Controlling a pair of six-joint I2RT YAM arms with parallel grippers.
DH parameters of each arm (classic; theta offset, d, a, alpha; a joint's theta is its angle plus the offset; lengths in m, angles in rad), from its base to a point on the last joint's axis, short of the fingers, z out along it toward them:
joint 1: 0 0.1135 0.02 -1.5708
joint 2: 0 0 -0.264 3.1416
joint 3: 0.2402 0 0.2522 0
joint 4: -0.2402 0 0.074 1.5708
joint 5: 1.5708 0 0 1.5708
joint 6: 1.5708 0.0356 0 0
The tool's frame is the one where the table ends.
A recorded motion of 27 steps. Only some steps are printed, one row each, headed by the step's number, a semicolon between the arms.
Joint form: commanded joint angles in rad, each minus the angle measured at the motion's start. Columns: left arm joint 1, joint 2, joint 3, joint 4, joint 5, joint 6; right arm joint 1, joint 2, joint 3, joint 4, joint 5, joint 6.
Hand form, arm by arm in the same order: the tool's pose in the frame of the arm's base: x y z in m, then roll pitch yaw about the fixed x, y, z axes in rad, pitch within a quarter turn. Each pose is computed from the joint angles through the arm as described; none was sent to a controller.
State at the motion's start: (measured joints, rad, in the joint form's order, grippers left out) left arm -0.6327 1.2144 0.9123 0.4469 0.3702 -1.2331; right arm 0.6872 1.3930 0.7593 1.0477 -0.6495 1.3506
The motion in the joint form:
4: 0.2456 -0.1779 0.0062 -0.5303 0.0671 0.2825; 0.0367 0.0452 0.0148 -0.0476 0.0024 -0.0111
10: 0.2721 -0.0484 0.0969 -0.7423 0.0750 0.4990; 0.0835 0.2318 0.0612 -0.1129 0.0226 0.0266
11: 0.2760 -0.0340 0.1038 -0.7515 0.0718 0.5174; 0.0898 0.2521 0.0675 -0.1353 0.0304 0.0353
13: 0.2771 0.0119 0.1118 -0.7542 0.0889 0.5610; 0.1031 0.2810 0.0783 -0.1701 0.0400 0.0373
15: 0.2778 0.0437 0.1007 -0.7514 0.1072 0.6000; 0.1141 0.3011 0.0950 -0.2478 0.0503 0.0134
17: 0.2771 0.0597 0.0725 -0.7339 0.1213 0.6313; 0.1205 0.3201 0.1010 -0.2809 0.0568 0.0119
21: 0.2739 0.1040 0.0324 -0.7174 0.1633 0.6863; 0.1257 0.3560 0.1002 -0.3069 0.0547 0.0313
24: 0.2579 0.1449 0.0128 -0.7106 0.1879 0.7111; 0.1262 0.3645 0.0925 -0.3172 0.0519 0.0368
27: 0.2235 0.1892 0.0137 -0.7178 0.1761 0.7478; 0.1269 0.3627 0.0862 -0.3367 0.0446 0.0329
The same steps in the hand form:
4: 0.2165 -0.1046 0.3502 -1.7817 0.5242 -2.5098; 0.2193 0.2225 0.3052 1.2782 0.4223 2.8468
10: 0.2405 -0.1071 0.3308 -2.0591 0.5725 -2.6994; 0.2361 0.2583 0.2557 1.4613 0.2689 2.9432
11: 0.2437 -0.1071 0.3288 -2.0802 0.5780 -2.7115; 0.2375 0.2625 0.2486 1.4920 0.2389 2.9503
13: 0.2526 -0.1106 0.3199 -2.1211 0.5806 -2.7663; 0.2381 0.2694 0.2387 1.5363 0.2064 2.9639
15: 0.2578 -0.1130 0.3083 -2.1574 0.5770 -2.8188; 0.2388 0.2754 0.2291 1.6043 0.1842 2.9778
17: 0.2595 -0.1143 0.2962 -2.1813 0.5771 -2.8592; 0.2392 0.2789 0.2209 1.6430 0.1598 2.9844
21: 0.2630 -0.1180 0.2727 -2.2233 0.5518 -2.9468; 0.2399 0.2825 0.2055 1.6945 0.1044 2.9966
24: 0.2647 -0.1244 0.2560 -2.2487 0.5172 -3.0082; 0.2391 0.2821 0.1992 1.7159 0.0832 3.0011
27: 0.2658 -0.1354 0.2434 -2.2972 0.5043 -3.0782; 0.2375 0.2811 0.1959 1.7347 0.0720 3.0111

